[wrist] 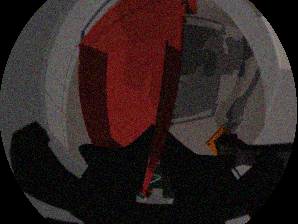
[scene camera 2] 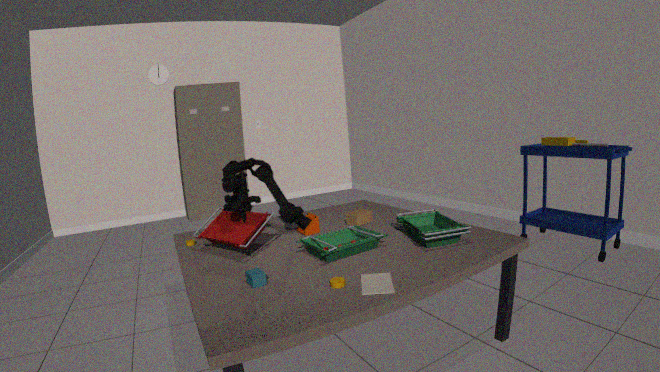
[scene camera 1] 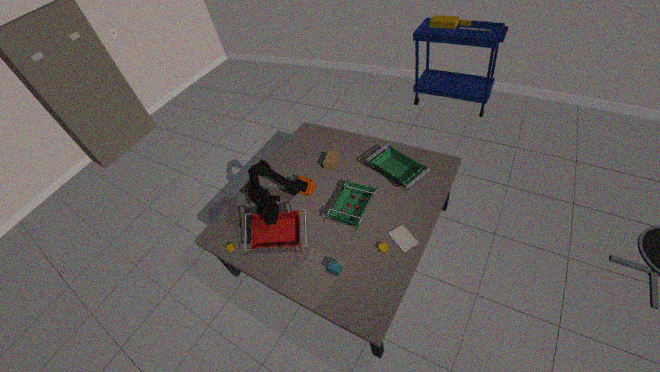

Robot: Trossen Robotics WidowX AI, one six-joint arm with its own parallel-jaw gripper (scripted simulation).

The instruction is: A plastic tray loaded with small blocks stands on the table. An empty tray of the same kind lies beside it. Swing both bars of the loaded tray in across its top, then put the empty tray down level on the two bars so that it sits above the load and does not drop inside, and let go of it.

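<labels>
A red tray is visible to me in scene camera 1, in scene camera 2 and in the wrist view (pixel 129 70). On the red tray, (scene camera 1: pixel 286 231) and (scene camera 2: pixel 243 236) are the same spot.
</labels>
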